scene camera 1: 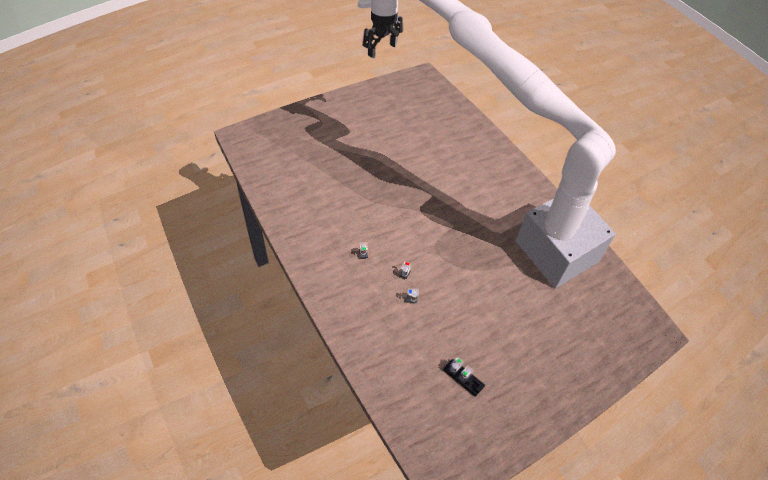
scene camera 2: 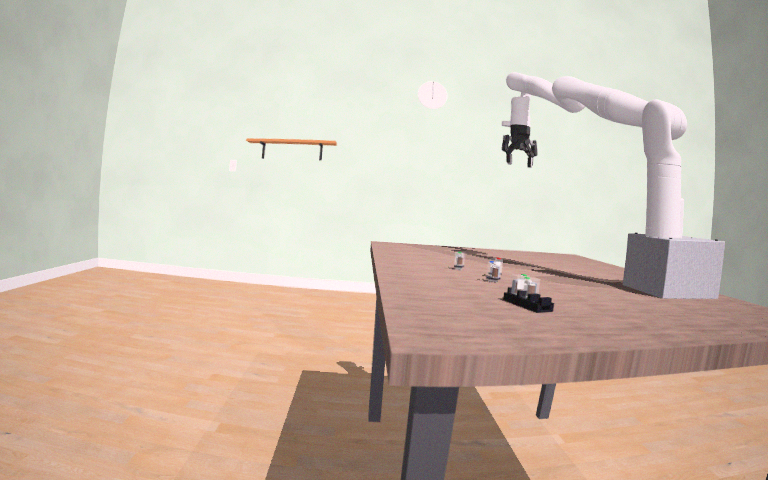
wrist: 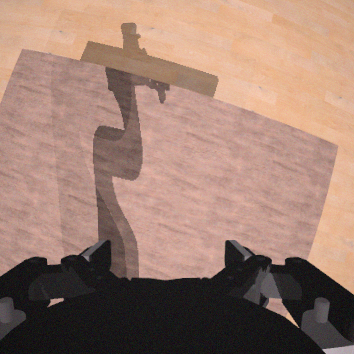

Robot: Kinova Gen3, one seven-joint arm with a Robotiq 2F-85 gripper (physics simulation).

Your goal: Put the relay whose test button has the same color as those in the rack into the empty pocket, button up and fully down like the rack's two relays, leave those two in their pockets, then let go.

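Frame: origin at the arm's base, x back, y right, z up, level; centimetres.
Seen in the pictures: gripper, between the fingertips: [scene camera 1: 382, 51] [scene camera 2: 519, 166] [wrist: 167, 253]; arm's base, origin of its link: [scene camera 1: 560, 226] [scene camera 2: 662, 236].
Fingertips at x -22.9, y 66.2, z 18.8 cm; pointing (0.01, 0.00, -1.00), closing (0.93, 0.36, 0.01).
Note:
Pixels of each thing's top centre, then the offset from my fingertips to it.
- relay with a green button, centre of its top: [scene camera 2: 460, 251] [scene camera 1: 363, 245] dx -25.5, dy -44.9, dz -27.8 cm
- black rack, centre of its top: [scene camera 2: 529, 292] [scene camera 1: 465, 375] dx -18.6, dy -88.3, dz -29.8 cm
- relay with a red button, centre of its top: [scene camera 2: 496, 258] [scene camera 1: 406, 265] dx -18.1, dy -55.2, dz -27.8 cm
- relay with a blue button, centre of its top: [scene camera 2: 494, 261] [scene camera 1: 413, 291] dx -20.0, dy -63.0, dz -27.8 cm
A relay with a green button [scene camera 1: 363, 250] [scene camera 2: 459, 260] stands upright on the table, farthest from the rack. The black rack [scene camera 1: 473, 388] [scene camera 2: 544, 307] holds two relays with green buttons, one [scene camera 1: 455, 365] in the end pocket and one [scene camera 1: 466, 374] in the middle pocket. The pocket at its other end is empty. My gripper [scene camera 1: 382, 47] [scene camera 2: 519, 163] [wrist: 167, 253] is open and empty, high above the far part of the table, pointing down, well away from the relays and the rack. No relay shows in the wrist view.
A relay with a red button [scene camera 1: 406, 270] and a relay with a blue button [scene camera 1: 412, 295] [scene camera 2: 494, 271] stand between the loose green-button relay and the rack. The arm's grey base block [scene camera 1: 560, 249] [scene camera 2: 692, 267] is on the table's right side.

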